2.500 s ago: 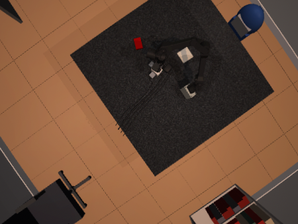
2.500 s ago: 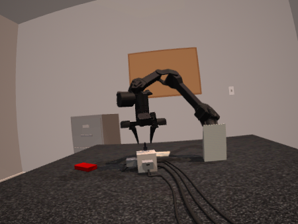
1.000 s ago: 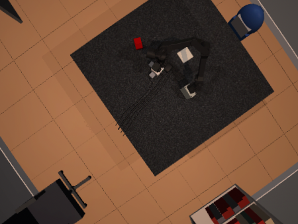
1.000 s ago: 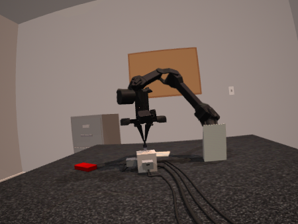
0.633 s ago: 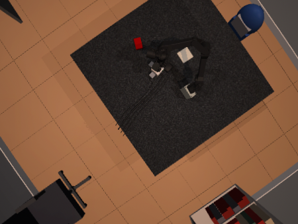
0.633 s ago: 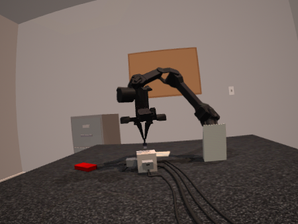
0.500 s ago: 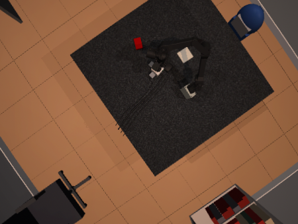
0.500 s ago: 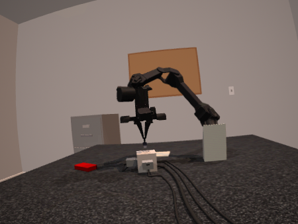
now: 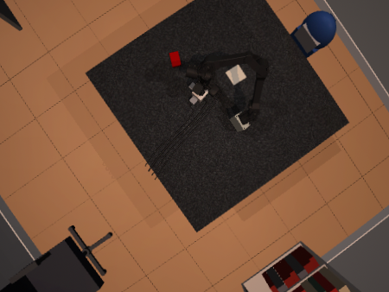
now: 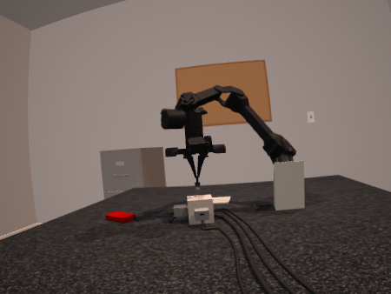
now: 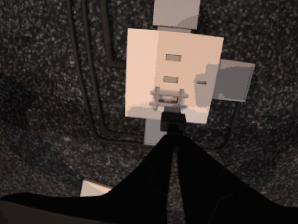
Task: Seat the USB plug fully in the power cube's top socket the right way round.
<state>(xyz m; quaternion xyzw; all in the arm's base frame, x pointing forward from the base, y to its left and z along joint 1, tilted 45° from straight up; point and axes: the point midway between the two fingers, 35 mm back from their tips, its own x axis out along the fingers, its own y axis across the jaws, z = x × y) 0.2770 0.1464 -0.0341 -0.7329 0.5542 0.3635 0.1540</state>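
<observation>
Right now my gripper tip is 2 cm above the small dark USB plug. Also, from my gripper tip: metal-framed socket 7 cm below; then white flat pad 26 cm to the right, 13 cm below; then red block 27 cm ahead, 13 cm below, 6 cm to the left.
</observation>
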